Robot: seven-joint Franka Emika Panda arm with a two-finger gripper.
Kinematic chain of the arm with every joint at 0, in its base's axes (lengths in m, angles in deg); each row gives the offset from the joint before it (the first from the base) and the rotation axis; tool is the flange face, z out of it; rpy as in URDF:
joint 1: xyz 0 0 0.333 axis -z
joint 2: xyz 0 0 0 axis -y
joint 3: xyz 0 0 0.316 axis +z
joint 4: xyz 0.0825 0 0 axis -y
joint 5: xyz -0.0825 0 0.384 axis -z
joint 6: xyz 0 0 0 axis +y
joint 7: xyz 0.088 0 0 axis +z
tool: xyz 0 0 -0.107 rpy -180 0 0
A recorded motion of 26 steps. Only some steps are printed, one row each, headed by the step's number.
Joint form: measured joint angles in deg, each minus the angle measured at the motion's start. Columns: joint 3, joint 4, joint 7, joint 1, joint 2, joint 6, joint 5.
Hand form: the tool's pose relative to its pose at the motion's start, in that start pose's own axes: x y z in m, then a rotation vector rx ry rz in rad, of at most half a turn. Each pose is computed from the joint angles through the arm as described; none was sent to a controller.
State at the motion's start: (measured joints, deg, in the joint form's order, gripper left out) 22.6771 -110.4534 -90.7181 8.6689 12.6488 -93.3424 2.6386
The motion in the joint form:
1: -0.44 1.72 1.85 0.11 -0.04 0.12 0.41
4: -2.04 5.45 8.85 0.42 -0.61 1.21 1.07
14: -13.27 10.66 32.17 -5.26 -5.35 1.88 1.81
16: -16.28 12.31 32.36 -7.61 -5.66 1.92 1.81
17: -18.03 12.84 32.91 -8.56 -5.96 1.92 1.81
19: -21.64 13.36 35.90 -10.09 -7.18 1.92 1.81
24: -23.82 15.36 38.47 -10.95 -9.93 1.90 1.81
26: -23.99 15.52 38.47 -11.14 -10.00 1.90 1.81
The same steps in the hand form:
1: 0.0064 -0.0012 -0.0135 0.0266 0.0048 -0.0221
4: 0.0271 -0.0031 -0.0372 0.0607 0.0094 -0.1100
14: 0.0907 -0.0214 -0.0371 0.0685 -0.0223 -0.4282
16: 0.0999 -0.0217 -0.0473 0.0922 -0.0220 -0.4182
17: 0.1085 -0.0221 -0.0481 0.0965 -0.0250 -0.4139
19: 0.1292 -0.0254 -0.0389 0.0858 -0.0368 -0.4320
24: 0.1435 -0.0383 -0.0290 0.0742 -0.0445 -0.4557
26: 0.1435 -0.0387 -0.0297 0.0757 -0.0439 -0.4558

